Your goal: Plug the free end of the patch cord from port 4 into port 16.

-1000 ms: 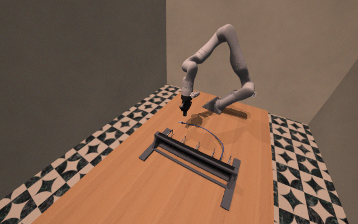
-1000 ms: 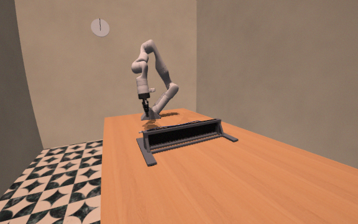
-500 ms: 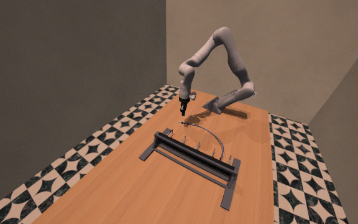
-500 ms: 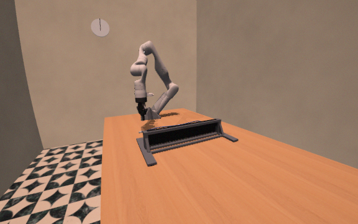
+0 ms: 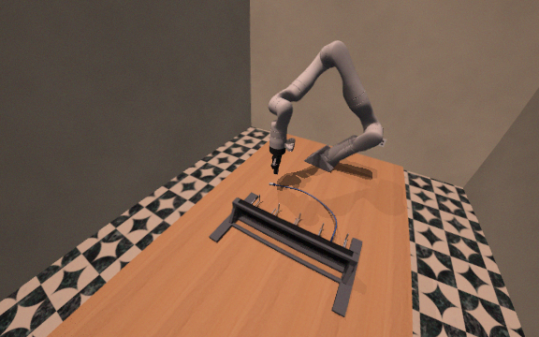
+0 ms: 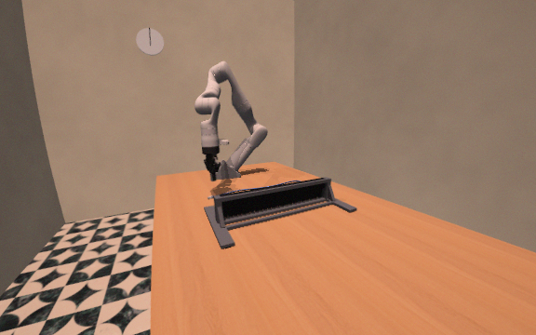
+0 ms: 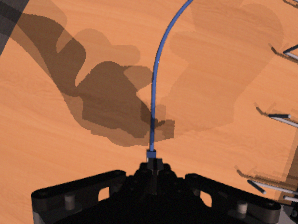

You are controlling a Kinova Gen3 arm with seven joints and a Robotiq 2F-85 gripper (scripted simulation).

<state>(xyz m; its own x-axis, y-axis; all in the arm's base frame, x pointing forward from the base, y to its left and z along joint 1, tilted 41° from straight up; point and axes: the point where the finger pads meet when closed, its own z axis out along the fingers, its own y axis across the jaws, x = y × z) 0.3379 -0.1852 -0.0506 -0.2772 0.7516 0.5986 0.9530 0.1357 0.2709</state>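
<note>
Right now the patch cord plug is 20 mm to the right of my hand and 90 mm below it.
</note>
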